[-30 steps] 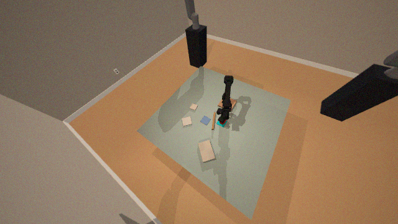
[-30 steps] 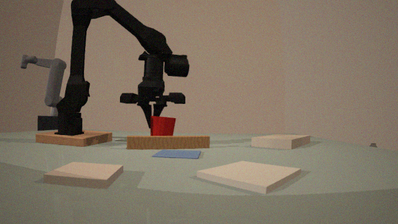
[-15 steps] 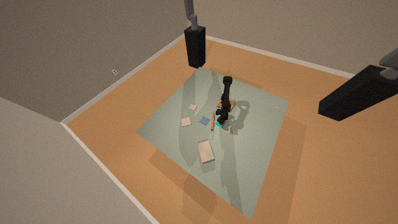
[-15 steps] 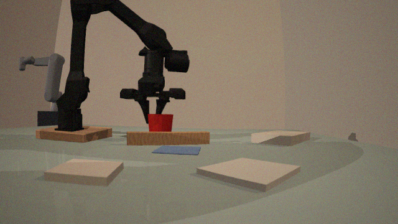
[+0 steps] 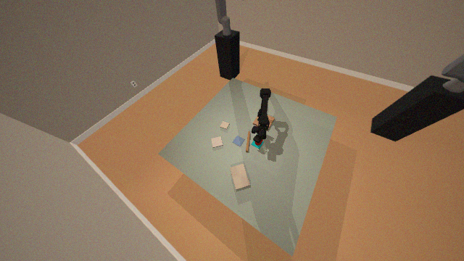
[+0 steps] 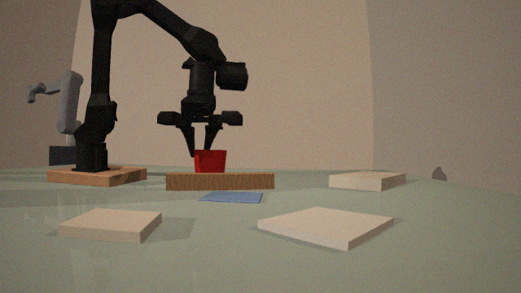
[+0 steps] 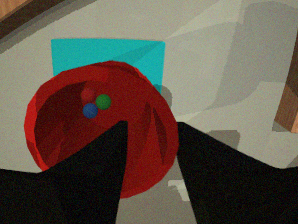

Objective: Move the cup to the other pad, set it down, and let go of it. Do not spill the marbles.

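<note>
Right now the red cup is 30 mm ahead of my gripper tip and 20 mm below it. The rest, counted from my gripper tip: cyan pad: 30 mm ahead, 70 mm below; long wooden bar: 70 mm ahead, 80 mm to the right, 50 mm below.
</note>
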